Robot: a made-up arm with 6 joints. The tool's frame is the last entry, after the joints.
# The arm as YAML. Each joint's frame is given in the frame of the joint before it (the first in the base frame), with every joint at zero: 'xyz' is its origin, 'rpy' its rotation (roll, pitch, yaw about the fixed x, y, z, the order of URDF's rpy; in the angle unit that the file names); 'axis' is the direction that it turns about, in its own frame. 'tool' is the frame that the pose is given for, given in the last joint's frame.
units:
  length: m
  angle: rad
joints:
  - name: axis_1
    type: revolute
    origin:
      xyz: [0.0, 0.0, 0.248]
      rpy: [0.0, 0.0, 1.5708]
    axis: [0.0, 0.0, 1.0]
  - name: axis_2
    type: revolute
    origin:
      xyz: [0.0, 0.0, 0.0]
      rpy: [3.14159, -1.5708, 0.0]
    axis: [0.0, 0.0, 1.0]
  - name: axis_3
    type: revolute
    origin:
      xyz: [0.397, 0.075, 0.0]
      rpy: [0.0, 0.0, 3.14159]
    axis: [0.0, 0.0, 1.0]
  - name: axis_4
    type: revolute
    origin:
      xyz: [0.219, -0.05, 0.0]
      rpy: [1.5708, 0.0, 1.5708]
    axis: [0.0, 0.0, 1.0]
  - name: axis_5
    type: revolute
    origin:
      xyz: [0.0, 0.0, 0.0]
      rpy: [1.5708, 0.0, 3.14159]
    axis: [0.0, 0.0, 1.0]
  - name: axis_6
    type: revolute
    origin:
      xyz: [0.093, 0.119, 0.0]
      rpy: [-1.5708, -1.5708, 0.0]
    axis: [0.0, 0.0, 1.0]
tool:
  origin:
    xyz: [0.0, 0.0, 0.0]
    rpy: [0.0, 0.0, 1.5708]
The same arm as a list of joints. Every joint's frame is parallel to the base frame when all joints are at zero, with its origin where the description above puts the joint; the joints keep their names.
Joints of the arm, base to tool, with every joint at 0 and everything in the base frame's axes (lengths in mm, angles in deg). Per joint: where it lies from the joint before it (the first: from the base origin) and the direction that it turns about. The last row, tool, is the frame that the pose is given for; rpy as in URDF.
axis_1: axis +z offset 0 0 248
axis_2: axis +y offset 0 0 0
axis_3: axis +y offset 75 0 397
axis_4: axis -z offset 50 0 -219
axis_5: axis +y offset 0 0 0
axis_6: axis -z offset 93 0 -119
tool: offset 0 0 0 rpy -180 0 0

